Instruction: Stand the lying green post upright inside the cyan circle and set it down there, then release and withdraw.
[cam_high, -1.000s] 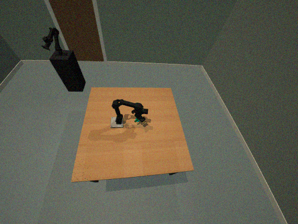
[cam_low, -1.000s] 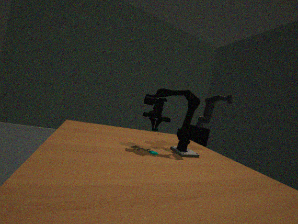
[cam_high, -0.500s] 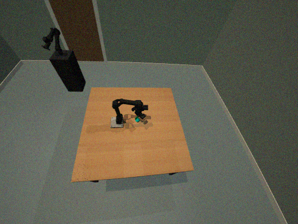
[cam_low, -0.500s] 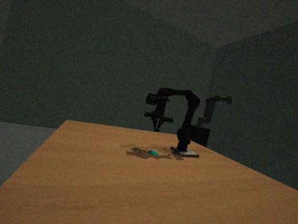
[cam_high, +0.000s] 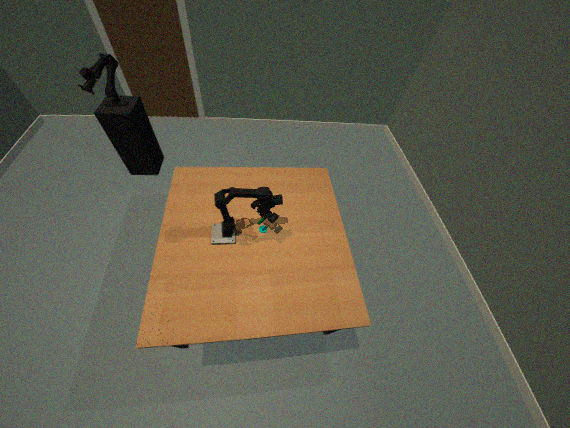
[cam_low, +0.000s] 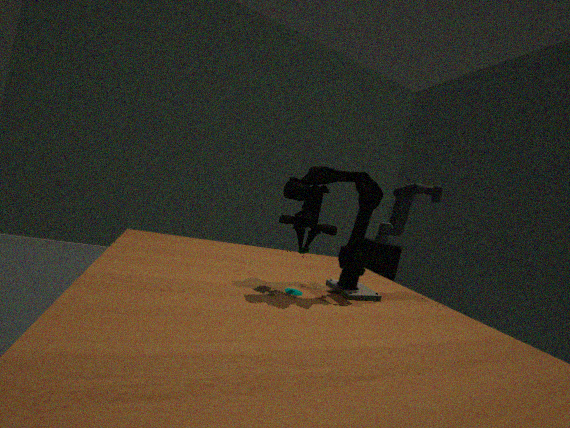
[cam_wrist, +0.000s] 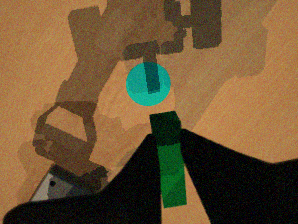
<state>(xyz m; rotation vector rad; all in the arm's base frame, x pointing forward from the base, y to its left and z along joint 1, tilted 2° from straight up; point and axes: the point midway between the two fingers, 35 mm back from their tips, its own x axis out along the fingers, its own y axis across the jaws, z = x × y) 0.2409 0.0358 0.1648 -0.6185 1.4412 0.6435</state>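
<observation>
Right now the cyan circle is 14 cm below my gripper tip. Also, from my gripper tip: green post: 1 cm to the right, 1 cm behind.
</observation>
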